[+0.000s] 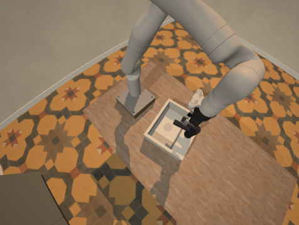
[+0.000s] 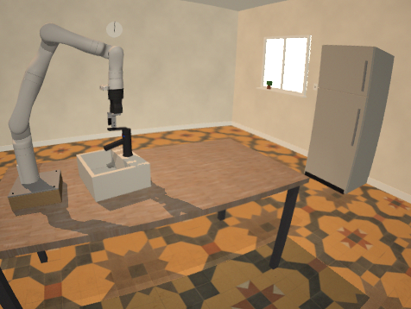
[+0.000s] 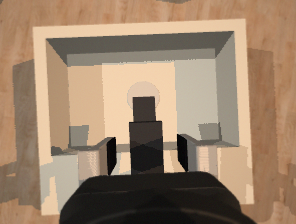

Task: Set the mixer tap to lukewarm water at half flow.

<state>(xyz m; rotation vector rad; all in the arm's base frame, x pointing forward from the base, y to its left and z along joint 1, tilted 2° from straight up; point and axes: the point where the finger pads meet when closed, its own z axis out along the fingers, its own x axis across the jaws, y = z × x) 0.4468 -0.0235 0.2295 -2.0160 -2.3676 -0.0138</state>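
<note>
Right now my hand is 30 mm short of the black lever and 40 mm above it. Also, from my hand: sink basin 40 mm behind, 10 mm to the right, 270 mm below; then black mixer tap 50 mm ahead, 10 mm to the left, 80 mm below.
</note>
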